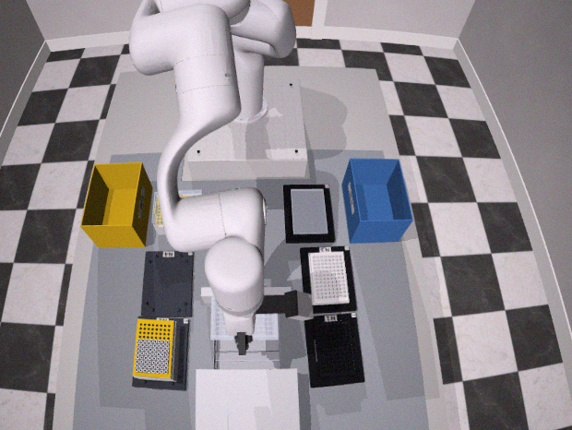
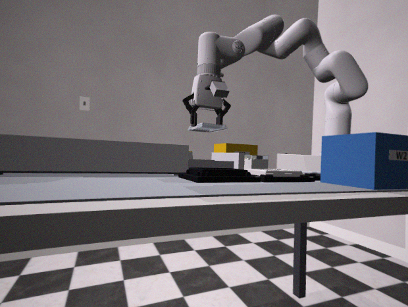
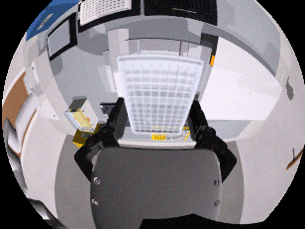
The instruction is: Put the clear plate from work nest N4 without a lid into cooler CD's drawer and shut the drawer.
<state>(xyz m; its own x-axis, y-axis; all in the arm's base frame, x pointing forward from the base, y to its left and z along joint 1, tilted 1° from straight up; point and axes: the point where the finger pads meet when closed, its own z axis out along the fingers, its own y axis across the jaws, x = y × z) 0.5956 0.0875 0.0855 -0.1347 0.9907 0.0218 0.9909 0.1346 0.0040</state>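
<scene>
Now: hand 10 mm above the clear plate. Round my hand: cooler drawer (30 mm ahead, 10 mm to the left, 140 mm below); then yellow tube rack (70 mm ahead, 190 mm to the right, 100 mm below); then white cooler CD (170 mm ahead, 20 mm to the left, 130 mm below).
</scene>
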